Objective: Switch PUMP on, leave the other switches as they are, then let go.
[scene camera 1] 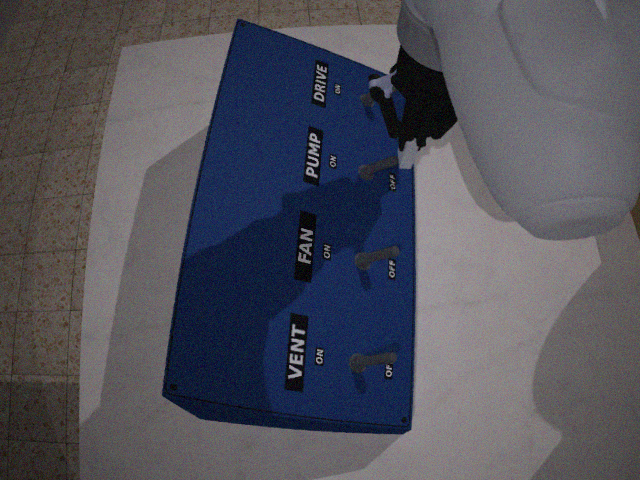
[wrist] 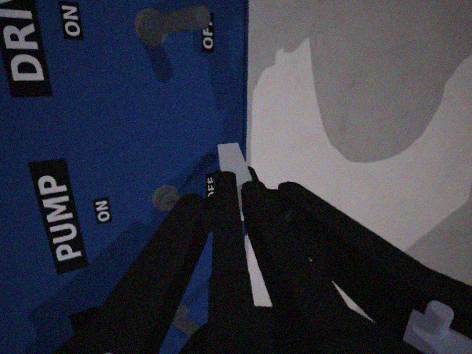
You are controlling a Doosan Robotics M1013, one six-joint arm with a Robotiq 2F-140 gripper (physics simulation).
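Frame: origin at the arm's base, x ahead, y left, z up, level; metres.
Where they show: gripper, fingertip midpoint: [scene camera 1: 404,159] [wrist: 228,160].
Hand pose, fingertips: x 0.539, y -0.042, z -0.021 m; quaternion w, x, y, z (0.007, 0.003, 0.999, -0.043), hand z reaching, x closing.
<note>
After its pixels a point has its place.
The blue switch panel [scene camera 1: 248,170] @(y 0.018, x 0.729, z 0.049 m) [wrist: 120,120] @(y -0.082, x 0.609, z -0.004 m) lies on the table. The PUMP switch [scene camera 1: 378,167] @(y -0.012, x 0.578, z 0.005 m) [wrist: 166,198] @(y -0.022, x 0.589, z -0.004 m) has its lever tilted toward the OFF label; in the wrist view the base shows and the fingers hide most of the lever. My gripper [scene camera 1: 408,156] @(y -0.042, x 0.539, z -0.021 m) [wrist: 228,160] @(y -0.042, x 0.539, z -0.021 m) is shut and empty. Its pale fingertips are at the tip of the PUMP lever, on the OFF side near the panel's edge; whether they touch it I cannot tell. The FAN switch [scene camera 1: 377,257] @(y 0.107, x 0.588, z 0.007 m) and VENT switch [scene camera 1: 373,360] @(y 0.224, x 0.599, z 0.009 m) point to OFF. The DRIVE switch [scene camera 1: 367,100] @(y -0.132, x 0.581, z -0.008 m) [wrist: 172,22] @(y -0.135, x 0.564, z 0.011 m) also points to OFF in the wrist view.
The white table [scene camera 1: 480,289] @(y 0.108, x 0.433, z -0.108 m) [wrist: 350,200] @(y 0.052, x 0.390, z -0.108 m) extends around the panel, with the tiled floor [scene camera 1: 41,232] beyond its left side. The large pale robot arm [scene camera 1: 537,113] @(y 0.183, x 0.545, z 0.360 m) hangs over the table at the upper right, and the gripper body partly covers the DRIVE switch's area.
</note>
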